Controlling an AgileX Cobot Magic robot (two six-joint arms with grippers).
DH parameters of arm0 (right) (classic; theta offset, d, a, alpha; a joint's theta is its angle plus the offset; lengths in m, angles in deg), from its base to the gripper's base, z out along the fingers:
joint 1: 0 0.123 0 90
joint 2: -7.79 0 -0.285 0
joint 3: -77.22 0 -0.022 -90
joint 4: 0 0.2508 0 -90
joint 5: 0 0 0.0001 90
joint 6: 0 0.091 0 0
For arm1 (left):
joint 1: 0 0.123 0 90
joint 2: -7.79 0 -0.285 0
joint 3: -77.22 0 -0.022 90
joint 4: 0 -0.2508 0 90
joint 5: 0 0 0.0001 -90
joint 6: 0 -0.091 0 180
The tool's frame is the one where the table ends.
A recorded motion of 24 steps. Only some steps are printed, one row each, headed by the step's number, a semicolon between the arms.
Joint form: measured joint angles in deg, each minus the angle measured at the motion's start. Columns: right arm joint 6, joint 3, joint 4, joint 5, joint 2, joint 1; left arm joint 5, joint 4, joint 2, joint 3, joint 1, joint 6.
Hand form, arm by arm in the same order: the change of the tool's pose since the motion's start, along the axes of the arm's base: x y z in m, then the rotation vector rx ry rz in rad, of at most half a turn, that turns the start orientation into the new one. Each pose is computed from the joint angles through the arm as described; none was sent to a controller.
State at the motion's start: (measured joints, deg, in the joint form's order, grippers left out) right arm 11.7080 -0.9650 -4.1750 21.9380 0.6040 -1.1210; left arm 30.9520 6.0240 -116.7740 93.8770 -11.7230 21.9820
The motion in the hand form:
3: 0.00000 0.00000 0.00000 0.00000 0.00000 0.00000; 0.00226 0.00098 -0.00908 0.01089 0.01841 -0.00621
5: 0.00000 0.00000 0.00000 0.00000 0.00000 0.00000; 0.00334 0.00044 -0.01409 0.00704 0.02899 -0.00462
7: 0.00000 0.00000 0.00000 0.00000 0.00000 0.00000; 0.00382 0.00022 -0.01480 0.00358 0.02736 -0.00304
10: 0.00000 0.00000 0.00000 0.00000 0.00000 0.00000; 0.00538 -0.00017 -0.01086 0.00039 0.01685 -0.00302
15: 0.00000 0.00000 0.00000 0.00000 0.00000 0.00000; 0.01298 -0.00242 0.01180 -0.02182 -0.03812 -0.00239
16: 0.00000 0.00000 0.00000 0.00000 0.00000 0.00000; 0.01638 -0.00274 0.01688 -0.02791 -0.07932 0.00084
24: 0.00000 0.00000 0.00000 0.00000 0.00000 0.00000; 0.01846 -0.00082 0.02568 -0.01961 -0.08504 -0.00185
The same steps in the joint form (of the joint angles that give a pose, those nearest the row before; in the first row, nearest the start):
3: 0.00 0.00 0.00 0.00 0.00 0.00; 0.11 0.08 -1.12 0.03 0.18 -0.73
5: 0.00 0.00 0.00 0.00 0.00 0.00; 0.04 0.47 -1.74 0.03 0.18 -0.78
7: 0.00 0.00 0.00 0.00 0.00 0.00; -0.21 0.66 -1.86 0.03 0.18 -0.78
10: 0.00 0.00 0.00 0.00 0.00 0.00; -0.06 0.72 -1.86 0.80 0.18 -0.78
15: 0.00 0.00 0.00 0.00 0.00 0.00; 1.04 1.33 -1.86 5.23 0.18 -0.78
16: 0.00 0.00 0.00 0.00 0.00 0.00; -0.75 1.26 -1.93 5.91 0.18 -0.78
24: 0.00 0.00 0.00 0.00 0.00 0.00; 1.05 0.71 -1.98 7.97 0.44 -0.85

